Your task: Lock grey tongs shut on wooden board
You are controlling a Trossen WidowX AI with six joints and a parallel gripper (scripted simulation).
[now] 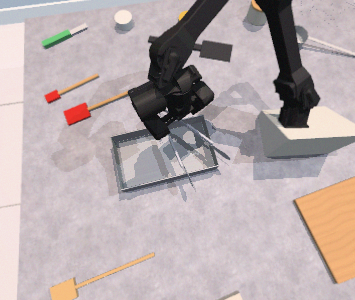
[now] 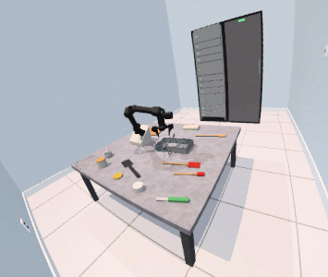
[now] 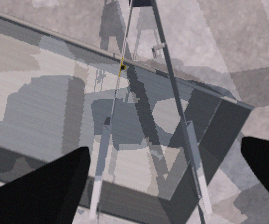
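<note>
My gripper tip is 5 cm short of the black lock piece, 2 cm to the left of it and 6 cm above it. From my gripper tip the other things lie so: green-handled tool: 44 cm ahead, 42 cm to the right, 12 cm below; black spatula: 5 cm behind, 36 cm to the right, 13 cm below; grey roasting tin: 5 cm ahead, 6 cm to the left, 10 cm below.
</note>
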